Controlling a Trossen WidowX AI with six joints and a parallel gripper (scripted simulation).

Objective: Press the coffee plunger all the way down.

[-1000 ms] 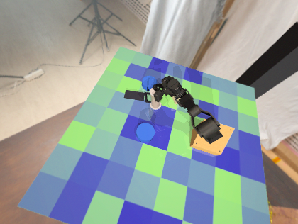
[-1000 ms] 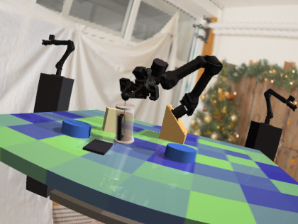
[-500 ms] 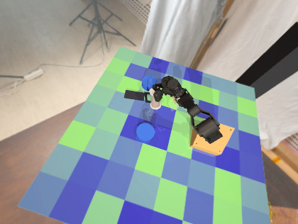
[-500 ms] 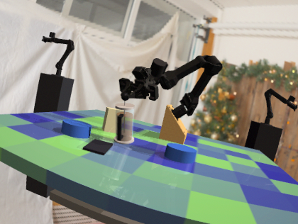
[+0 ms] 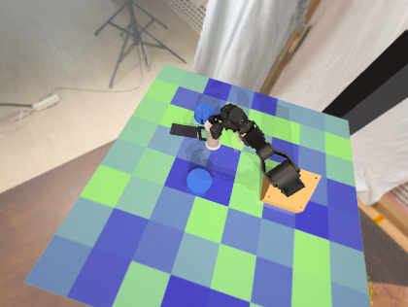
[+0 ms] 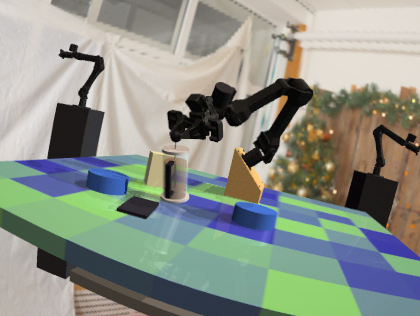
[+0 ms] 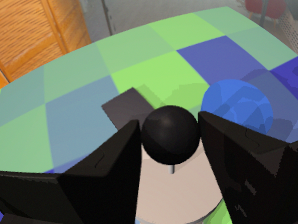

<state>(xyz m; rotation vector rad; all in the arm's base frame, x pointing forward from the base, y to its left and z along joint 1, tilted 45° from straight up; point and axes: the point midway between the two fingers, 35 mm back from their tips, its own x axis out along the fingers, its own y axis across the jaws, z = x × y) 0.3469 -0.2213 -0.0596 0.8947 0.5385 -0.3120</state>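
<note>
The coffee press is 9 cm below my gripper tip, 2 cm to the left of it and 1 cm behind it. The rest, counted from my gripper tip: flat black slab (18 cm below, 13 cm ahead, 3 cm to the right).
</note>
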